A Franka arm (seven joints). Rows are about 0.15 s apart.
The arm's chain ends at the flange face. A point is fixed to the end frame.
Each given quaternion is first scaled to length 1.
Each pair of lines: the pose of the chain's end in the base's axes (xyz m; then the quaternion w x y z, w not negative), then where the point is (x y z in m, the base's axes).
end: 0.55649, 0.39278, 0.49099, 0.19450, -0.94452, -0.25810, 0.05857
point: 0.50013 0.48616 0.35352
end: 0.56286, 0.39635, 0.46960, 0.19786, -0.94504, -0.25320, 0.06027
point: 0.50644 0.49089 0.33296
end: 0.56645, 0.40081, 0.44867, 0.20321, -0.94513, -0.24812, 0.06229
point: 0.50978 0.49704 0.31332
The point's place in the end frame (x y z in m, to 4 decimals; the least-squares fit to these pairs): 0.0006 -0.0454 0.1695
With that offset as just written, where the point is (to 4 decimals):
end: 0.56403, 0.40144, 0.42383, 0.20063, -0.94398, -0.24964, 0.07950
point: 0.5022 0.4953 0.2891
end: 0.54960, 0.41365, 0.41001, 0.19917, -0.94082, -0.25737, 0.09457
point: 0.4823 0.5050 0.2762
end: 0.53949, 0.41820, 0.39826, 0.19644, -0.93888, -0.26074, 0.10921
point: 0.4676 0.5071 0.2652
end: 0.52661, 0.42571, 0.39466, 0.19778, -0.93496, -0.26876, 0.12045
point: 0.4503 0.5130 0.2630
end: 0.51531, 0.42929, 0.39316, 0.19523, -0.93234, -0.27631, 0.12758
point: 0.4361 0.5144 0.2617
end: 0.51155, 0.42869, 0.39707, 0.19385, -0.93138, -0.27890, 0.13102
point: 0.4311 0.5128 0.2658
